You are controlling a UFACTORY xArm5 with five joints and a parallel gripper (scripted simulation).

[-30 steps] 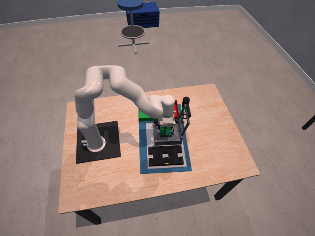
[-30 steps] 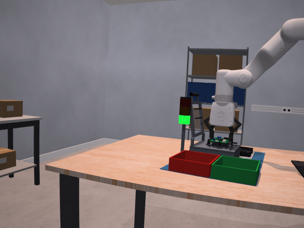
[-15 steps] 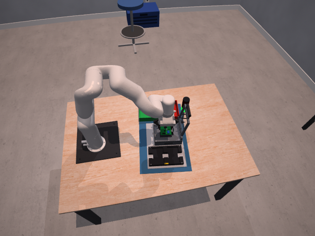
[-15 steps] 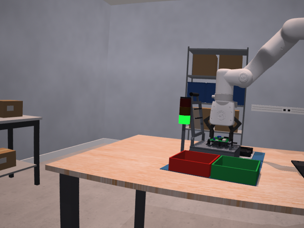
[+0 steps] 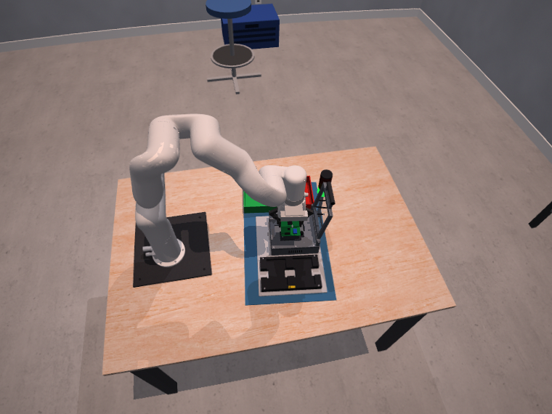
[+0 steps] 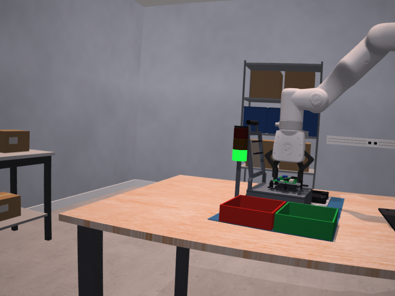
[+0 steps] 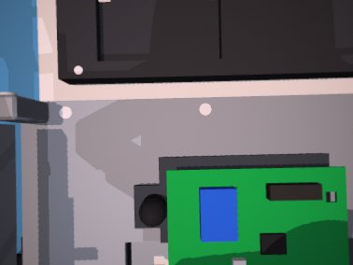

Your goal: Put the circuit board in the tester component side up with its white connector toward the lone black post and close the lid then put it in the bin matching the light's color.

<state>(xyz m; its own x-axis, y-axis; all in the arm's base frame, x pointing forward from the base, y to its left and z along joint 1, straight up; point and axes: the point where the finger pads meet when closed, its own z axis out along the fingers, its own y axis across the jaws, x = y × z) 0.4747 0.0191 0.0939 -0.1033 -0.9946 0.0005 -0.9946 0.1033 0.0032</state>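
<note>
Right now the green bin is 210 mm to the left of my hand, 90 mm below it and 90 mm behind it. Round my hand: red bin (200 mm to the left, 90 mm below, 60 mm ahead); then lid (120 mm ahead, 80 mm above, 10 mm to the right); then green circuit board (10 mm below).
</note>
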